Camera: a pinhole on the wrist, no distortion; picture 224 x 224 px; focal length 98.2 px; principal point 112.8 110.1 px. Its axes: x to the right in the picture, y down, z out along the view. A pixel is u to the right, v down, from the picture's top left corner.
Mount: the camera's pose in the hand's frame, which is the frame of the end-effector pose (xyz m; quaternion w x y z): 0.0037 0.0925 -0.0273 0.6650 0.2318 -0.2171 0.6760
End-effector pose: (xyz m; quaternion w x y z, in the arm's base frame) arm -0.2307 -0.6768 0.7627 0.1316 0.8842 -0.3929 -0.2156
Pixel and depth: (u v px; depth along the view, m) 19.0 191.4 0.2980
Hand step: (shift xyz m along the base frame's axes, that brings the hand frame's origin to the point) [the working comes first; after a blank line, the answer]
In the camera's frame: -0.2846 0.2467 0.2980

0.0434 0.3823 -0.1010
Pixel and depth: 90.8 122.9 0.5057
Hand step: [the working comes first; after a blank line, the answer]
In the camera's frame: -0.1133 0.0659 0.5057

0.0147 0.2165 -0.3783
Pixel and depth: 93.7 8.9 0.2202
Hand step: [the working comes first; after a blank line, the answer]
In the camera's frame: -0.0428 -0.2269 0.2202

0.1278 -0.1396 -0.1977
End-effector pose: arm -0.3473 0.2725 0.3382 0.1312 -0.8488 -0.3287 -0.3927
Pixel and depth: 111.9 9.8 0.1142
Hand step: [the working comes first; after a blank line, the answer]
In the camera's frame: -0.0010 -0.1166 0.1142

0.1111 0.0665 0.0532
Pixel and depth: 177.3 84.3 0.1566
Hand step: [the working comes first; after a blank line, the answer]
In the camera's frame: 0.1029 -0.0411 0.1566

0.1688 0.0374 -0.0656
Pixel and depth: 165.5 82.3 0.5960
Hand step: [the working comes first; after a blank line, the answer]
In the camera's frame: 0.3198 -0.1687 0.5960

0.4536 0.3964 -0.2810
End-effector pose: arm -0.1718 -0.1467 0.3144 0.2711 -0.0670 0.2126 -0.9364
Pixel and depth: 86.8 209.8 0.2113
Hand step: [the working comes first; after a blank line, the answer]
In the camera's frame: -0.0559 0.2145 0.2113

0.1596 0.1338 0.1342
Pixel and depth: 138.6 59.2 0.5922
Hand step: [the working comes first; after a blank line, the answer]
In the camera's frame: 0.1556 -0.3070 0.5922

-0.2085 -0.2656 0.5426
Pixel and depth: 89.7 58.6 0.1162
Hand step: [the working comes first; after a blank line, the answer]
In the camera's frame: -0.0273 -0.0609 0.1162

-0.0446 -0.0553 0.0431
